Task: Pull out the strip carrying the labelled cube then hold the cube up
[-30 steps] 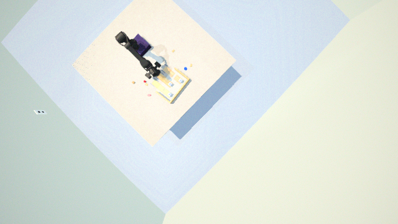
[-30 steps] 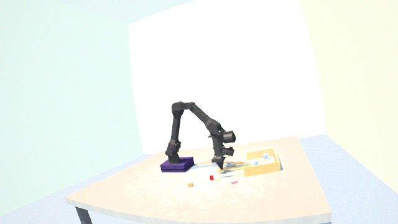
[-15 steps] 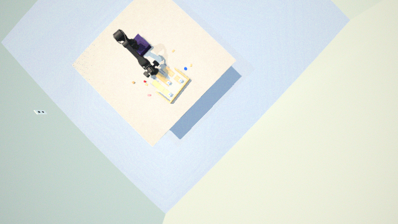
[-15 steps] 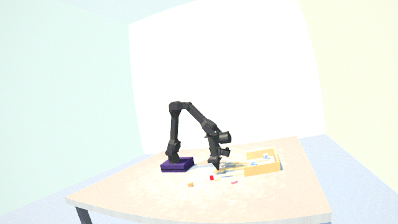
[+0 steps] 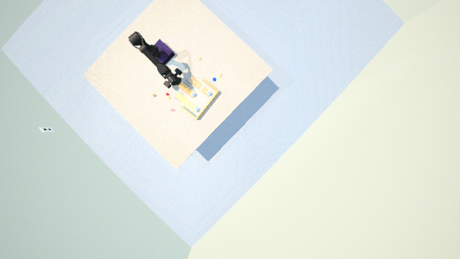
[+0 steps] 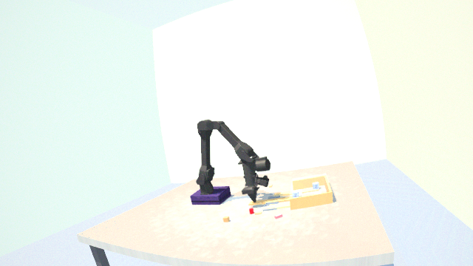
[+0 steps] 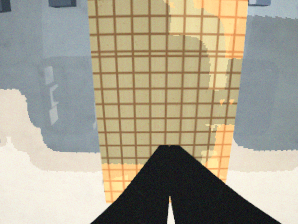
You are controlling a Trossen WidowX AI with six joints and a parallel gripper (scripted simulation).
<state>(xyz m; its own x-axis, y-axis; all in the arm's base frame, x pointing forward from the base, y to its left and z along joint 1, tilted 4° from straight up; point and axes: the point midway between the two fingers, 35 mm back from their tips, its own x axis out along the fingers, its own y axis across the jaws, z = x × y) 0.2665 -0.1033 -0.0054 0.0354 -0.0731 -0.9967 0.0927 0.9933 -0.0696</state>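
Now: the red piece 15 cm to the right of my gripper tip and 1 cm above it. The rest, counted from my gripper tip: pink piece 12 cm ahead, 24 cm to the right.
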